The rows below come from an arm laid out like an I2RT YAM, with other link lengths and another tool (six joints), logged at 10 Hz.
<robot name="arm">
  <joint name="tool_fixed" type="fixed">
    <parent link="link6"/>
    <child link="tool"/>
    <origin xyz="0.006 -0.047 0.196" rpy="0 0.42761 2.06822"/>
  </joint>
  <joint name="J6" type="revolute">
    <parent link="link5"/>
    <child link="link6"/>
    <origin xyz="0 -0.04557 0.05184" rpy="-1.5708 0 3.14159"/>
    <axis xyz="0 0 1"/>
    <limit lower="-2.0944" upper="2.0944"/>
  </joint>
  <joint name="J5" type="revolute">
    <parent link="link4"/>
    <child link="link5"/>
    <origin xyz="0.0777 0.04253 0.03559" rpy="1.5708 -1.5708 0"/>
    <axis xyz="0 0 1"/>
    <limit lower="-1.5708" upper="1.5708"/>
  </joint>
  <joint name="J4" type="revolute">
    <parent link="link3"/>
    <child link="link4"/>
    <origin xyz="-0.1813 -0.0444 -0.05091" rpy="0 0 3.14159"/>
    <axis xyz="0 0 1"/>
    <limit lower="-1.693" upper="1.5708"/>
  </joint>
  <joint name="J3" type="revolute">
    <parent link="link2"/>
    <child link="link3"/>
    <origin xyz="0.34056 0 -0.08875" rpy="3.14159 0 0"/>
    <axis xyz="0 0 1"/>
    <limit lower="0" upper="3.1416"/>
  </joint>
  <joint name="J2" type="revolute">
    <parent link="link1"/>
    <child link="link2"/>
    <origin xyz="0.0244 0.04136 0.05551" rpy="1.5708 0 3.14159"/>
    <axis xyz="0 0 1"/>
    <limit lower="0" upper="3.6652"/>
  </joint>
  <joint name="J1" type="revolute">
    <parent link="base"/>
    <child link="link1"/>
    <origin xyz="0 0 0.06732"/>
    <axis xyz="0 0 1"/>
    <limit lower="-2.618" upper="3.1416"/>
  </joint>
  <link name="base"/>
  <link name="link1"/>
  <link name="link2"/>
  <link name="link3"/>
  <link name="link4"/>
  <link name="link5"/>
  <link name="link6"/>
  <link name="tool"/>
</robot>
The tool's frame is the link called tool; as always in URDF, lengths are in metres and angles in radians.
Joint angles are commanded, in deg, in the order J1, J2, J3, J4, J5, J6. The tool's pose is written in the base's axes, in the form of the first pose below.
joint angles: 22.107 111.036 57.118 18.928 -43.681 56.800
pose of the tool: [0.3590 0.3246 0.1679], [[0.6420 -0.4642 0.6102], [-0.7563 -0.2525 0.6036], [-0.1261 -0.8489 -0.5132]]
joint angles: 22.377 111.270 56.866 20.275 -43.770 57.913
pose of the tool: [0.3596 0.3277 0.1697], [[0.6401 -0.4675 0.6097], [-0.7559 -0.2413 0.6085], [-0.1373 -0.8504 -0.5078]]
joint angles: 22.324 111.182 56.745 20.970 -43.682 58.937
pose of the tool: [0.3614 0.3280 0.1723], [[0.6323 -0.4735 0.6132], [-0.7607 -0.2294 0.6073], [-0.1469 -0.8504 -0.5052]]
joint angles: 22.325 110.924 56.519 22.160 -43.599 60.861
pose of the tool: [0.3635 0.3291 0.1779], [[0.6199 -0.4844 0.6173], [-0.7669 -0.2077 0.6072], [-0.1660 -0.8498 -0.5003]]
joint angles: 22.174 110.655 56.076 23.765 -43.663 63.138
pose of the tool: [0.3659 0.3295 0.1843], [[0.6049 -0.4977 0.6216], [-0.7732 -0.1805 0.6079], [-0.1904 -0.8484 -0.4940]]
